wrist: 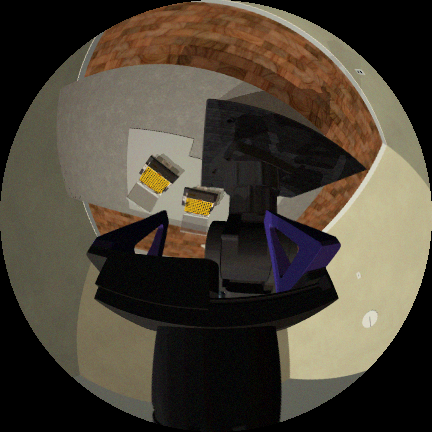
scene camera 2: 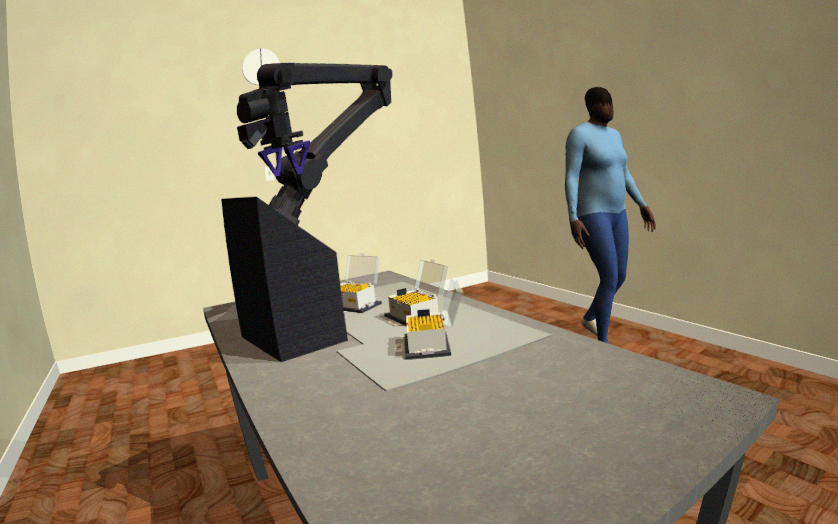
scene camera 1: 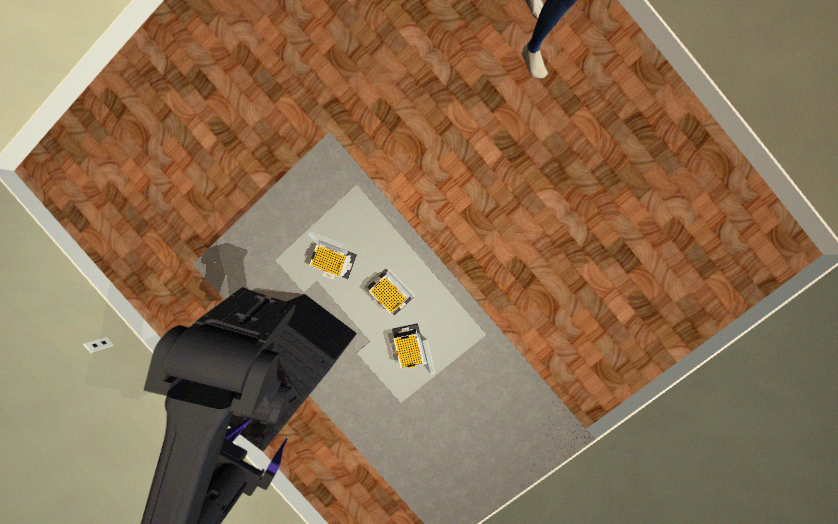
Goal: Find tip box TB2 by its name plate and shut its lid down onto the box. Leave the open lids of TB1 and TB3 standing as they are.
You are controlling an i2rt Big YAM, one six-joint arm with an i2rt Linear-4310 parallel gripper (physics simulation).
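Frame: origin at the arm's base, x left, y back, z up, level; millimetres.
Seen in the pictures: gripper, between the fingertips: (wrist: 215, 215) (scene camera 2: 288, 175) (scene camera 1: 267, 430); arm's base, origin of its link: (wrist: 251, 164) (scene camera 2: 278, 220).
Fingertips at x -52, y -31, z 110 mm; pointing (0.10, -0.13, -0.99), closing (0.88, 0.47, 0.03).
Offsets run from my fingertips to a thing's top centre. "*": to the spot under its first point. Level surfaces: height alone.
Three white tip boxes with yellow tips have clear lids standing open. One box @[dx -130, dy -265, dz -361 mm] (scene camera 1: 408, 350) (scene camera 2: 425, 338) (wrist: 155, 180) is nearest in scene camera 2, with its lid @[dx -152, dy -328, dz -282 mm] (scene camera 1: 428, 357) (scene camera 2: 452, 302) up. The middle box @[dx +90, dy -315, dz -361 mm] (scene camera 1: 388, 294) (scene camera 2: 412, 307) (wrist: 198, 206) has its lid @[* dx +114, dy -386, dz -329 mm] (scene camera 2: 431, 275) (wrist: 194, 224) up. The third box @[dx +310, dy -183, dz -370 mm] (scene camera 1: 328, 260) (scene camera 2: 357, 297) is farthest in scene camera 2, its lid (scene camera 2: 362, 268) up; it does not show in the wrist view. The name plates are too small to read. My gripper (scene camera 1: 266, 430) (scene camera 2: 287, 173) (wrist: 215, 215) is open and empty, high above the table, well away from the boxes.
The boxes stand on a pale mat @[dz -436 mm] (scene camera 1: 451, 330) (scene camera 2: 494, 339) (wrist: 140, 142) on the grey table @[dz -439 mm] (scene camera 1: 463, 438) (scene camera 2: 494, 432) (wrist: 100, 115). A tall black pedestal (scene camera 1: 321, 327) (scene camera 2: 296, 296) carries the arm beside the mat. A person (scene camera 1: 546, 24) (scene camera 2: 598, 173) is on the floor beyond the table.
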